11 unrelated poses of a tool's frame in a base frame.
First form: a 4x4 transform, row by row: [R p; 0 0 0 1], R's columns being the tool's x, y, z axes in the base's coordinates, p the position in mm. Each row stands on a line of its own.
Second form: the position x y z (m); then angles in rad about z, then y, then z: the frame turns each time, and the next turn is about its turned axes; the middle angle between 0 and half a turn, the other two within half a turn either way. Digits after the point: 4 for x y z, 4 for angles.
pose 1, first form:
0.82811, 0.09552, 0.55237, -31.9
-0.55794, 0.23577, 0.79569, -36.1
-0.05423, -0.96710, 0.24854, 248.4
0, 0, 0, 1
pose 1, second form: -0.0319, -0.0361, 0.2484, 0.9640, 1.3196, -1.5148
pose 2, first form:
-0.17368, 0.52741, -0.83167, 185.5
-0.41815, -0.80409, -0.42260, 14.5
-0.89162, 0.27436, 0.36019, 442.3
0, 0, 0, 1
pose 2, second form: 0.1855, 0.0145, 0.4423, -2.6715, 1.2023, 0.2985
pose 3, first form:
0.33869, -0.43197, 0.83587, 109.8
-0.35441, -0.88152, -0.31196, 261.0
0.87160, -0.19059, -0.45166, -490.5
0, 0, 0, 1
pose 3, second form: 0.1098, 0.2610, -0.4905, -0.3572, 2.0394, -2.9263
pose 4, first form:
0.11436, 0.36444, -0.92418, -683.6
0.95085, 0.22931, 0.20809, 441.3
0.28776, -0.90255, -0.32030, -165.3
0, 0, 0, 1
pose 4, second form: -0.6836, 0.4413, -0.1653, 2.9201, 1.8968, -1.8794
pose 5, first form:
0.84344, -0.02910, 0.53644, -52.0
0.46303, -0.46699, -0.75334, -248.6
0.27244, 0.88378, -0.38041, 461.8
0, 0, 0, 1
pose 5, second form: -0.0520, -0.2486, 0.4618, -0.9520, 1.9610, 1.8698
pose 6, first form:
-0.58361, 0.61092, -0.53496, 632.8
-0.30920, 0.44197, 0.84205, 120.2
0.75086, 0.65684, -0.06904, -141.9
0, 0, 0, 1
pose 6, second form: 0.6328, 0.1202, -0.1419, 2.1368, 1.6399, 2.4229
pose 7, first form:
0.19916, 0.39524, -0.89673, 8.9
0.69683, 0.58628, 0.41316, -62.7
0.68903, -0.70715, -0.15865, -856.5
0, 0, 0, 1
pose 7, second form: 0.0089, -0.0627, -0.8565, 2.7098, 1.7301, -2.3432
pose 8, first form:
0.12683, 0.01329, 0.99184, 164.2
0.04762, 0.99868, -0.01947, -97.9
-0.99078, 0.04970, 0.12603, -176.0
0, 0, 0, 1
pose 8, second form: 0.1642, -0.0979, -0.1760, -0.0196, 1.4444, 0.0501
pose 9, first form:
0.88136, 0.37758, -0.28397, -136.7
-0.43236, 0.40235, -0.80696, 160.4
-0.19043, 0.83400, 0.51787, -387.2
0, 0, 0, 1
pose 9, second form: -0.1367, 0.1604, -0.3872, -1.9092, 1.0264, 1.3463
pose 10, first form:
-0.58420, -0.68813, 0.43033, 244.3
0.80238, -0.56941, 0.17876, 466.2
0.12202, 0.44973, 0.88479, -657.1
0, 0, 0, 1
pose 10, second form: 0.2443, 0.4662, -0.6571, 0.3937, 0.4847, 1.8357
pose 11, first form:
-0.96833, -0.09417, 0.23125, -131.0
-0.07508, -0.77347, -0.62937, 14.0
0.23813, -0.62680, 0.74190, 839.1
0, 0, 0, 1
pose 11, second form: -0.1310, 0.0140, 0.8391, -1.2187, 0.7349, -1.9339
